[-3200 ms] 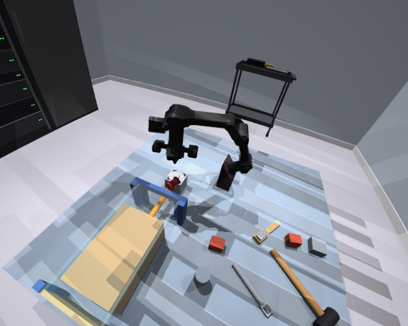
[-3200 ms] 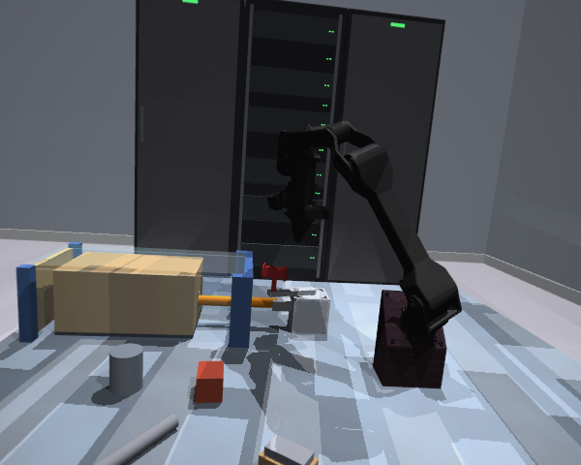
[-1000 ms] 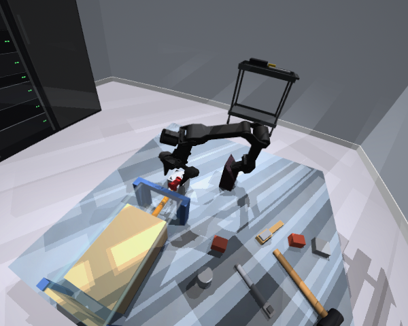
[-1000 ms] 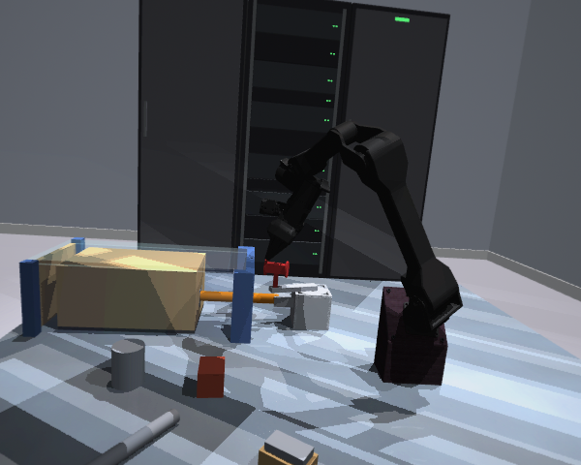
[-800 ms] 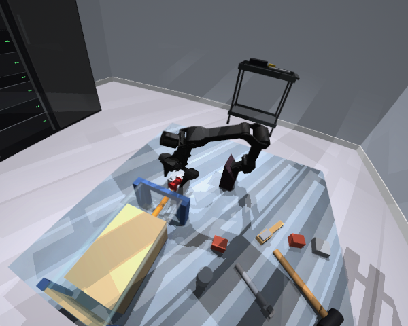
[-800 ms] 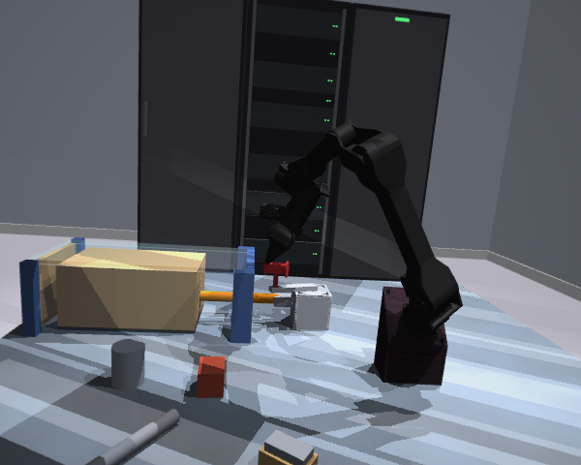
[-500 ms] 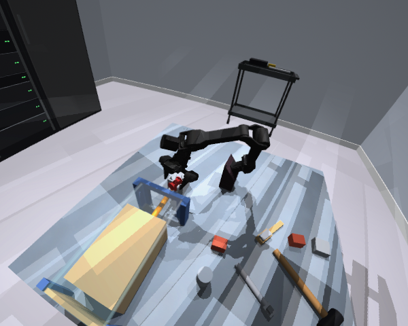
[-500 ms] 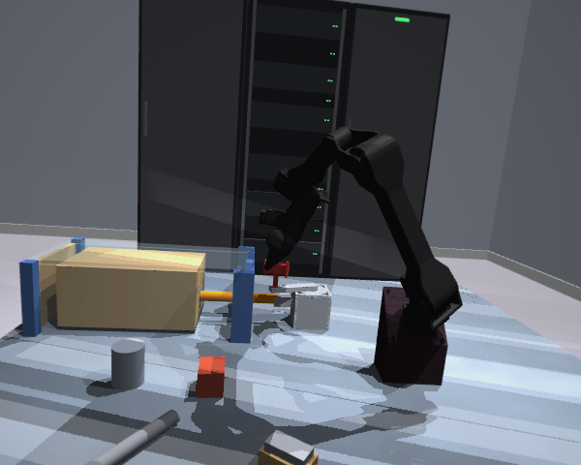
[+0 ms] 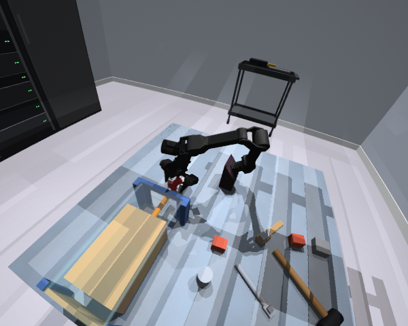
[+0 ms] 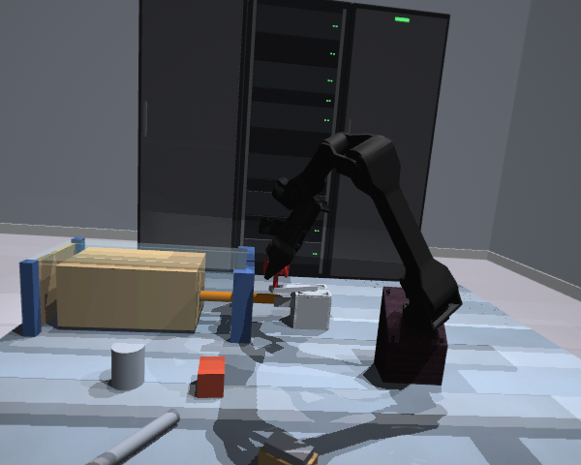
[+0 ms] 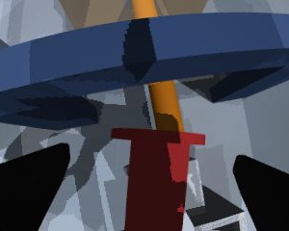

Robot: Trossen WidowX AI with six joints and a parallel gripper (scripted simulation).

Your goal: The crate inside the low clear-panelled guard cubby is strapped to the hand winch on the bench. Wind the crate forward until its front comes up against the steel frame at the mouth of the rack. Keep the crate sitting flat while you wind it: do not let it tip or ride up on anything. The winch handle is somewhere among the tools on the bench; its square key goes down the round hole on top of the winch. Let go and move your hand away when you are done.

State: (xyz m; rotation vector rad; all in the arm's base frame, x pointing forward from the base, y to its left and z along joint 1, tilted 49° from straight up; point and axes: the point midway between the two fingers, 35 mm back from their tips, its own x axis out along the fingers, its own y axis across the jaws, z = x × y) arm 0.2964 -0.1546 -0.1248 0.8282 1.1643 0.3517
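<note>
The red knob is 1 cm behind my gripper tip. Also, from my gripper tip: crank handle 5 cm behind, 1 cm to the right, 3 cm below; then grey winch 12 cm behind, 4 cm to the right, 10 cm below; then frame 5 cm ahead, 2 cm to the right, 3 cm below.
</note>
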